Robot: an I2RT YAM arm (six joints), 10 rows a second.
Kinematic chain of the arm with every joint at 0, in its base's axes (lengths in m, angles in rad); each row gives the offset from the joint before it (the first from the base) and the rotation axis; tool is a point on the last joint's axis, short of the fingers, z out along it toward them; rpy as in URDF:
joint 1: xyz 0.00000 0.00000 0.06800 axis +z
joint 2: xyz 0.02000 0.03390 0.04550 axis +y
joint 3: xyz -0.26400 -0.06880 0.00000 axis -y
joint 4: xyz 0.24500 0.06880 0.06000 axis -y
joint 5: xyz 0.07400 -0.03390 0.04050 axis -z
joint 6: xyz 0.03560 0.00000 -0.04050 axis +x
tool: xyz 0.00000 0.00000 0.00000 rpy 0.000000 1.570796 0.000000
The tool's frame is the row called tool.
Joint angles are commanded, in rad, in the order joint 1, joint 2, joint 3, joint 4, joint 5, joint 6. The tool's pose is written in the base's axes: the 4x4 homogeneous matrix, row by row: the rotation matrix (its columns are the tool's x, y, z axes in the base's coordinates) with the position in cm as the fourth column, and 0 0 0 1 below. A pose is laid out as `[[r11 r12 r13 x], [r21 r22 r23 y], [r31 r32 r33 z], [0 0 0 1]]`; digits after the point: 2 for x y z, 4 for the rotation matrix.
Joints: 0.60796, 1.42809, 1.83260, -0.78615, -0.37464, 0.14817
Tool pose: [[-0.4220 -0.7563 0.4999 22.53], [-0.1263 0.5951 0.7937 17.26], [-0.8978 0.2718 -0.3466 48.65], [0 0 0 1]]
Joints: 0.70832, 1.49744, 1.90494, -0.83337, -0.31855, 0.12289
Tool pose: [[-0.4137 -0.7897 0.4531 22.06], [-0.2011 0.5646 0.8005 20.36], [-0.8880 0.2400 -0.3923 48.44], [0 0 0 1]]
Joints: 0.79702, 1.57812, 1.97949, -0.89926, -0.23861, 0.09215
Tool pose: [[-0.4096 -0.8059 0.4275 21.72], [-0.2913 0.5597 0.7758 23.44], [-0.8645 0.1932 -0.4640 47.66], [0 0 0 1]]
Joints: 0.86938, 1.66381, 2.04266, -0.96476, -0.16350, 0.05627
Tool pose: [[-0.4036 -0.8199 0.4062 21.55], [-0.3918 0.5560 0.7331 26.41], [-0.8268 0.1367 -0.5456 46.24], [0 0 0 1]]
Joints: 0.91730, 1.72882, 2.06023, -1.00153, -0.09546, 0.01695
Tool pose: [[-0.3917 -0.8292 0.3986 21.58], [-0.4838 0.5542 0.6774 28.75], [-0.7826 0.0725 -0.6183 44.27], [0 0 0 1]]
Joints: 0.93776, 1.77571, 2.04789, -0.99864, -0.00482, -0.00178
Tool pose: [[-0.3915 -0.8091 0.4383 22.20], [-0.5366 0.5877 0.6055 30.28], [-0.7475 0.0019 -0.6642 42.28], [0 0 0 1]]
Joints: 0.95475, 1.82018, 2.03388, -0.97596, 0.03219, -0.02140
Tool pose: [[-0.3818 -0.8107 0.4440 22.69], [-0.5762 0.5843 0.5714 31.86], [-0.7226 -0.0377 -0.6902 40.43], [0 0 0 1]]
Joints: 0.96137, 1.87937, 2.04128, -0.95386, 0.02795, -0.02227
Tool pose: [[-0.3893 -0.8173 0.4248 23.51], [-0.5966 0.5751 0.5598 33.50], [-0.7018 -0.0355 -0.7114 38.57], [0 0 0 1]]
